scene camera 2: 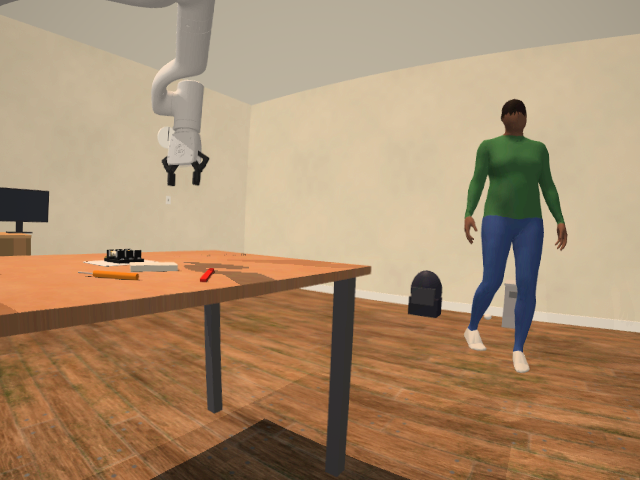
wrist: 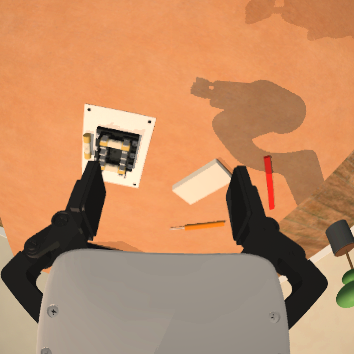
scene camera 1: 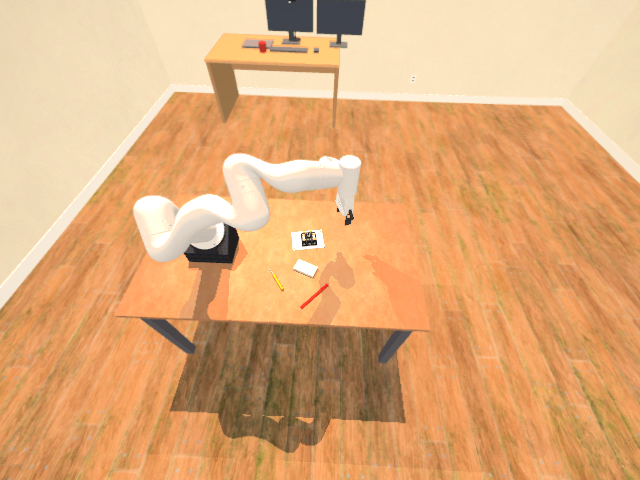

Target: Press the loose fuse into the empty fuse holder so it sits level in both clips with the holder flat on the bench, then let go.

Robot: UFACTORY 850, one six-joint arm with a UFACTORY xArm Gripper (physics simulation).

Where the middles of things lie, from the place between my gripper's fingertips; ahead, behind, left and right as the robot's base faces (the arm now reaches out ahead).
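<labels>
I see the white block (wrist: 212, 175), and my hand is 160 mm past it, 170 mm to the left of it and 220 mm above it.
</labels>
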